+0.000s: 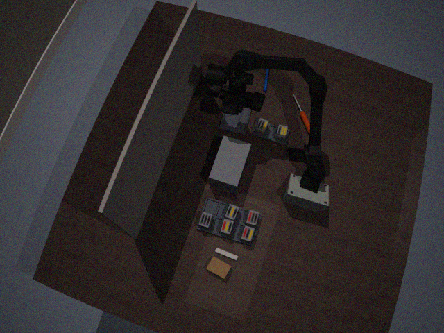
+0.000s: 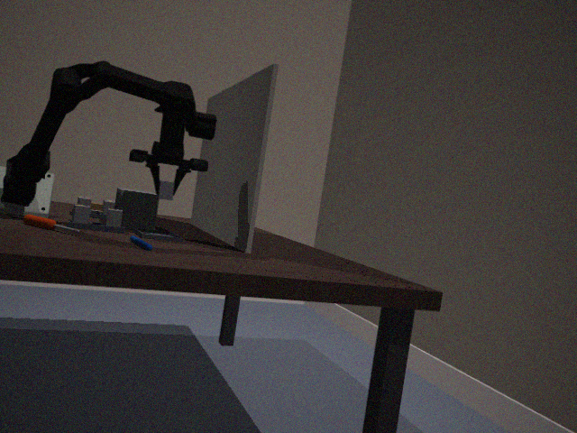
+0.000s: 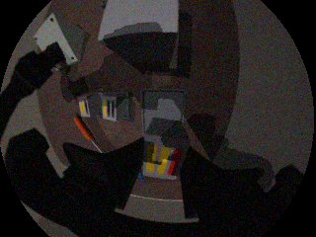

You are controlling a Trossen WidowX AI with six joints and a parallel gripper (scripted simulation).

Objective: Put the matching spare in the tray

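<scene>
My gripper tip is 100 mm above the grey tray. Also, from my gripper tip: blue pen: 220 mm to the right, 100 mm below, 50 mm behind; grey panel: 220 mm to the left, 170 mm ahead, 120 mm above; mounted unit: 210 mm to the left, 70 mm behind, 50 mm below.
</scene>
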